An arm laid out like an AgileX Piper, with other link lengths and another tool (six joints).
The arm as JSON. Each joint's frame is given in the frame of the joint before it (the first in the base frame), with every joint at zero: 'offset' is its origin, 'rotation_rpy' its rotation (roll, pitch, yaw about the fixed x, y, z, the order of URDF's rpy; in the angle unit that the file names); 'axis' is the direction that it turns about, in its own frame. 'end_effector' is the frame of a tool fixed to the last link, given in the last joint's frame.
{
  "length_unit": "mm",
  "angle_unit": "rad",
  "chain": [
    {
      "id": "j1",
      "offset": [
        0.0,
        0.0,
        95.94
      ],
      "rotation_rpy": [
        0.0,
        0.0,
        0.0
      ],
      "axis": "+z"
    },
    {
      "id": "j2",
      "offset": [
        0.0,
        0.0,
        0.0
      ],
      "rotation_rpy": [
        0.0,
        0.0,
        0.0
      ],
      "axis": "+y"
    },
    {
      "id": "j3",
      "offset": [
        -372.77,
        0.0,
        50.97
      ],
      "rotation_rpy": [
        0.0,
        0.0,
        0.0
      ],
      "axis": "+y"
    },
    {
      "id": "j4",
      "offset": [
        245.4,
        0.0,
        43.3
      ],
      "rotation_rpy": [
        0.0,
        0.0,
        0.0
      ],
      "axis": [
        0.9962,
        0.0,
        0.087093
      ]
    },
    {
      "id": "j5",
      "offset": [
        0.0,
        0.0,
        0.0
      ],
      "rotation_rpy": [
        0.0,
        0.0,
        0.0
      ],
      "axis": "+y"
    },
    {
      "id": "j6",
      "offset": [
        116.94,
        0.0,
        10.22
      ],
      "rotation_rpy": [
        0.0,
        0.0,
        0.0
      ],
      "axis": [
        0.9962,
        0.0,
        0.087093
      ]
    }
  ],
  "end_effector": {
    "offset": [
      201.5,
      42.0,
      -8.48
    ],
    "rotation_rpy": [
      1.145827,
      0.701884,
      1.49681
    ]
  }
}
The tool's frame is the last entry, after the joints.
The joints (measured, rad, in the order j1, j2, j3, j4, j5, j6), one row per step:
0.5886 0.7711 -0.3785 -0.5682 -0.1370 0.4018
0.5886 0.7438 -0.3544 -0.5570 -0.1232 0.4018
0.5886 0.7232 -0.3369 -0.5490 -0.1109 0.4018
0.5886 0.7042 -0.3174 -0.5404 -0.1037 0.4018
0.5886 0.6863 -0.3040 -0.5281 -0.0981 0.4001
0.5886 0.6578 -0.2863 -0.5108 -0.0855 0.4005
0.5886 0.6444 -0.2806 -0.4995 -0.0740 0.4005
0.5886 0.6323 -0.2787 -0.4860 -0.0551 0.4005
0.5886 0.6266 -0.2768 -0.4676 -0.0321 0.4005
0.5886 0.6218 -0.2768 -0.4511 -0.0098 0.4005
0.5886 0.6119 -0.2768 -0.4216 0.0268 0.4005
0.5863 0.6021 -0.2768 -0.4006 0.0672 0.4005
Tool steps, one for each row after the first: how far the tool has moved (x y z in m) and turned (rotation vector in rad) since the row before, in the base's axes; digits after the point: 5 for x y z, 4 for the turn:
-0.00535 -0.00640 -0.00771 0.0024 0.0118 -0.0104
-0.00383 -0.00501 -0.00614 0.0007 0.0093 -0.0085
-0.00409 -0.00412 -0.00645 0.0022 0.0095 -0.0061
-0.00319 -0.00322 -0.00301 0.0076 0.0053 -0.0060
-0.00448 -0.00524 -0.00401 0.0125 0.0086 -0.0110
-0.00156 -0.00305 -0.00191 0.0064 0.0071 -0.0085
-0.00079 -0.00375 -0.00219 0.0052 0.0113 -0.0122
-0.00020 -0.00379 -0.00494 0.0032 0.0222 -0.0150
-0.00014 -0.00342 -0.00412 0.0027 0.0201 -0.0138
-0.00090 -0.00544 -0.00627 0.0076 0.0331 -0.0224
-0.00098 -0.00652 -0.00782 -0.0014 0.0318 -0.0230

